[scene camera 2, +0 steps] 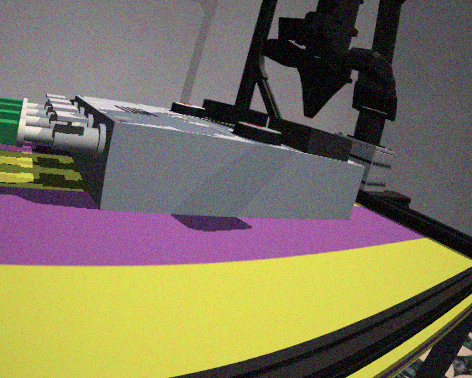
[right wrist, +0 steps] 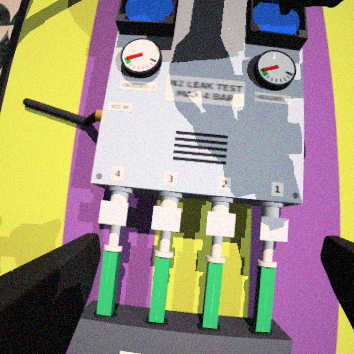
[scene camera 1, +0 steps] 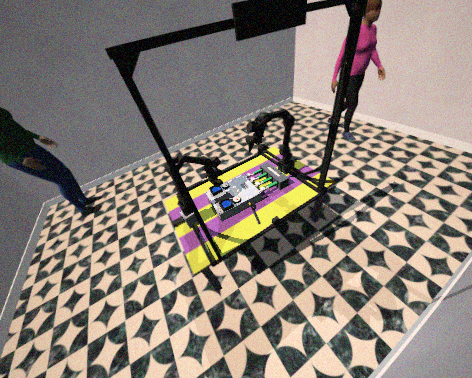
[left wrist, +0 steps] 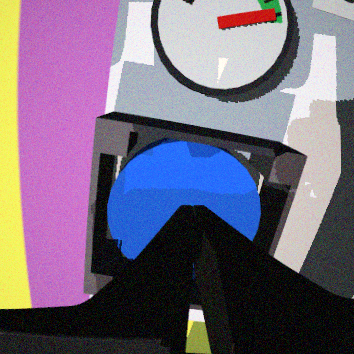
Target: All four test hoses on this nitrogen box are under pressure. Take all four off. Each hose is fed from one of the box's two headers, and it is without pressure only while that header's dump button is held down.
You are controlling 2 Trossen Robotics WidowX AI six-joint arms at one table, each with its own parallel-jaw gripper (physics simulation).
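Places are measured from the left arm's base along level axes (x ahead, y left, z up), in centimetres.
Pixels of known places: left gripper, fingertip midpoint: [scene camera 2: 308, 117] [right wrist: 282, 12] [left wrist: 190, 216]; right gripper, fingertip midpoint: [right wrist: 212, 246] [scene camera 1: 253, 154]; left arm's base, origin of the base link: [scene camera 2: 366, 142] [scene camera 1: 187, 211]; right arm's base, origin of the base link: [scene camera 1: 286, 161].
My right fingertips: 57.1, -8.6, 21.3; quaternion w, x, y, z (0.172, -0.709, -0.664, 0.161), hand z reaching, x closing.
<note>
Ahead of a thing's pixels: the offset from my right fingertips to its top centre, as dx, dy, dz. "spot": to the spot under its first point.
The nitrogen box [scene camera 1: 241, 188] [scene camera 2: 225, 175] [right wrist: 135, 150] lies on the striped table. Green hoses @[spot: +8.8, +2.4, -26.0] [right wrist: 213, 295] [scene camera 2: 9, 120] with white couplers @[spot: -0.4, +3.7, -24.7] [right wrist: 220, 224] sit on its ports, labelled 1 to 4. The right-hand blue dump button @[-29.8, +14.2, -22.8] [right wrist: 276, 20] in the right wrist view also shows in the left wrist view [left wrist: 185, 172]. My left gripper [left wrist: 190, 216] [scene camera 2: 311, 115] is shut and empty, tips apart above that button. The other blue button @[-32.7, -4.6, -22.8] [right wrist: 149, 9] is uncovered. Needles of both gauges [right wrist: 141, 56] [right wrist: 275, 67] point to green. My right gripper [right wrist: 212, 246] is open above the hoses, holding nothing.
A dark grey block @[spot: +13.5, -0.9, -24.4] [right wrist: 190, 337] stands at the hoses' far ends. Raised black housings @[spot: -25.7, +13.7, -22.5] [left wrist: 200, 131] surround the buttons. A black lead @[spot: -20.3, -21.8, -31.1] [right wrist: 55, 111] sticks out from the box's side. A black frame [scene camera 1: 150, 107] stands around the table. Two people stand beyond it.
</note>
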